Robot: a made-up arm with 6 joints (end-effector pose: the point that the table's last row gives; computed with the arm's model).
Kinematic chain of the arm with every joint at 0, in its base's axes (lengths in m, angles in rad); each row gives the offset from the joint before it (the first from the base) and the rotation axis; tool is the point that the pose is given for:
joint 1: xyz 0 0 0.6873 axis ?
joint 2: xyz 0.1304 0 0 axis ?
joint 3: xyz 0 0 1.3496 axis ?
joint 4: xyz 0 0 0.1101 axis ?
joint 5: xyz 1.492 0 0 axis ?
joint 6: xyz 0.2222 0 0 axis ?
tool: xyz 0 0 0
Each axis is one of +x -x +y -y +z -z.
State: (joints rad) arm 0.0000 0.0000 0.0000 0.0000 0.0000 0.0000
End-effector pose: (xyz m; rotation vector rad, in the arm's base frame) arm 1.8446 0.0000 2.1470 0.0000 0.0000 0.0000
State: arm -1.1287 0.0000 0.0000 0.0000 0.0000 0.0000
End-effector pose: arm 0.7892 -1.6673 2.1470 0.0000 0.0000 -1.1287
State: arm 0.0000 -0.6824 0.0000 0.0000 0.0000 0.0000
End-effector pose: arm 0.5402 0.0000 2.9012 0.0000 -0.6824 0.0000
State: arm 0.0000 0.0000 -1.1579 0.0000 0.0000 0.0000
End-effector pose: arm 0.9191 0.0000 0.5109 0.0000 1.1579 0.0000
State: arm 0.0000 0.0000 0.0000 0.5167 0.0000 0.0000
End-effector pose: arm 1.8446 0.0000 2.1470 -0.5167 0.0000 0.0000
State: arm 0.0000 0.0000 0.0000 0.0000 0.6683 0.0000
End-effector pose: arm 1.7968 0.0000 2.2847 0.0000 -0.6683 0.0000
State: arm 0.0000 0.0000 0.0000 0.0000 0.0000 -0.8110
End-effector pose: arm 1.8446 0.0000 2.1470 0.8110 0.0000 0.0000
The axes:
joint 1: +z
joint 2: +y
joint 3: -y
joint 4: -x
joint 5: -y
joint 6: -x

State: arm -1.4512 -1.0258 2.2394 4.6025 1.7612 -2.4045
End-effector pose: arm -0.5079 2.4086 1.1227 0.0253 -1.2950 -2.5036
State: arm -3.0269 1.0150 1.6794 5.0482 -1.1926 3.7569
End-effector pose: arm -2.4515 -0.4787 2.4030 -1.6707 2.4850 -0.2666
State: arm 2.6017 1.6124 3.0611 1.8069 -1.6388 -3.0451
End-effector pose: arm -1.1741 0.9549 2.1168 2.7002 1.1300 0.0687
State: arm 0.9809 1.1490 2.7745 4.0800 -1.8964 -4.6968
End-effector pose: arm 0.4429 0.9669 2.6458 0.3243 2.0785 -1.9427
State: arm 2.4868 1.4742 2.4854 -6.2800 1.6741 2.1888
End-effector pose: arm -1.5653 1.2010 2.2382 0.7546 -0.7046 -0.3817
